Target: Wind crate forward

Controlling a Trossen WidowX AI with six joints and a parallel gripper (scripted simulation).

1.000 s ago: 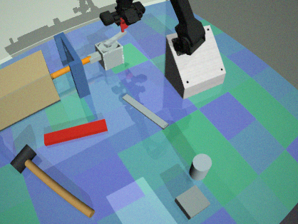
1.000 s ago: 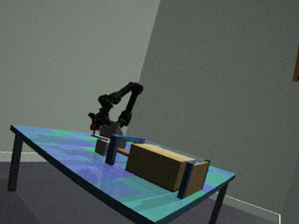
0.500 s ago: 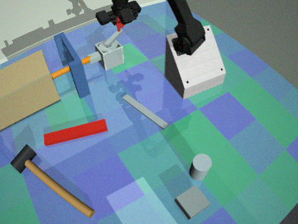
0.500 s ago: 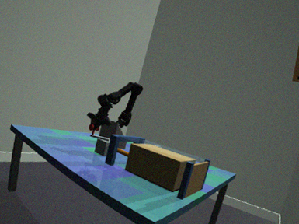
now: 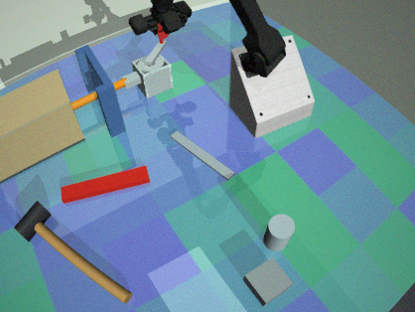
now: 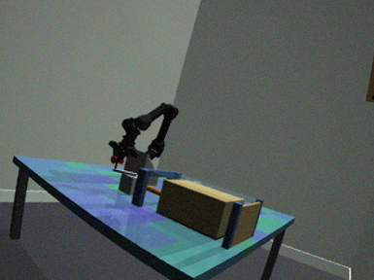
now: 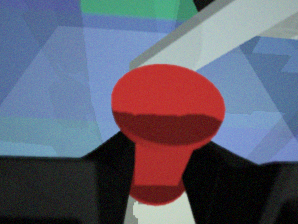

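Now: gripper tip 40 mm to the right of the crank handle, 30 mm above it and 20 mm short of it. The rest, counted from my gripper tip: grey flat bar (410 mm to the left, 130 mm below, 60 mm ahead); red knob (20 mm to the left); grey winch (100 mm below, 80 mm to the left, 50 mm ahead).
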